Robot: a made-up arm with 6 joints.
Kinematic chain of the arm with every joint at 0, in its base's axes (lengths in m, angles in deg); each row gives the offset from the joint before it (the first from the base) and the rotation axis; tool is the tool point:
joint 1: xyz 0 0 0.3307 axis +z
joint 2: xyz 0 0 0 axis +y
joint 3: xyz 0 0 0.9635 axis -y
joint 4: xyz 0 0 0 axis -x
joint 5: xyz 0.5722 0 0 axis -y
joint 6: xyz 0 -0.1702 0 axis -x
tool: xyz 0 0 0
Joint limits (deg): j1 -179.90..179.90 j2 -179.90..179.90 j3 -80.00..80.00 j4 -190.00..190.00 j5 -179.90..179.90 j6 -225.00..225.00
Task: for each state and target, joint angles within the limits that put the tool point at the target. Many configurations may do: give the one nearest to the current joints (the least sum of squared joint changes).
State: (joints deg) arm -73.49 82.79 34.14 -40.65 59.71 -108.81
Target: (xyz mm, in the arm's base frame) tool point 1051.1 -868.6 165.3
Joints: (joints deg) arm -34.25 75.83 43.63 -42.04 59.71 -108.81
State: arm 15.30 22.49 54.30 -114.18 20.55 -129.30
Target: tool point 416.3 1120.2 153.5
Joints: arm 65.99 69.42 23.74 -116.33 20.55 -129.30
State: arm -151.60 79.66 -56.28 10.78 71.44 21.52
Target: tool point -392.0 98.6 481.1
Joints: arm -169.90 58.90 -80.00 -13.02 71.44 21.52
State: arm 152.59 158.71 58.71 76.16 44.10 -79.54
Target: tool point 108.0 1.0 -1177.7
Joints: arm 153.15 172.62 45.07 73.03 44.10 -79.54
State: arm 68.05 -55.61 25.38 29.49 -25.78 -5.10
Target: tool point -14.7 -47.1 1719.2
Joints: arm 53.29 -22.74 17.66 84.48 -25.78 -5.10
